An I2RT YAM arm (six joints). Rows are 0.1 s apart.
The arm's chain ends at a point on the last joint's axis. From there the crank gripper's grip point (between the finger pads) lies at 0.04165 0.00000 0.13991 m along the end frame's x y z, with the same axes.
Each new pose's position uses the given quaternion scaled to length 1; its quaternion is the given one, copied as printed.
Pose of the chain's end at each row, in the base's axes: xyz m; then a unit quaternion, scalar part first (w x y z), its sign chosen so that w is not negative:
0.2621 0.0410 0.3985 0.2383 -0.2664 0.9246 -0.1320
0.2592 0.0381 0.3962 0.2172 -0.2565 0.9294 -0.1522
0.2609 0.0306 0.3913 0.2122 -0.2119 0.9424 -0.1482
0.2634 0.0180 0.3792 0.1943 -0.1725 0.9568 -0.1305
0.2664 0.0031 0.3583 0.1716 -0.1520 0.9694 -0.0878
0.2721 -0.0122 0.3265 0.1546 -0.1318 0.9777 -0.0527
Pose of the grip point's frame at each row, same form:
0.3026 0.0015 0.2639 0.2383 -0.2664 0.9246 -0.1320
0.2944 -0.0085 0.2624 0.2172 -0.2565 0.9294 -0.1522
0.2915 -0.0152 0.2561 0.2122 -0.2119 0.9424 -0.1482
0.2857 -0.0234 0.2410 0.1943 -0.1725 0.9568 -0.1305
0.2794 -0.0269 0.2160 0.1716 -0.1520 0.9694 -0.0878
0.2781 -0.0323 0.1820 0.1546 -0.1318 0.9777 -0.0527

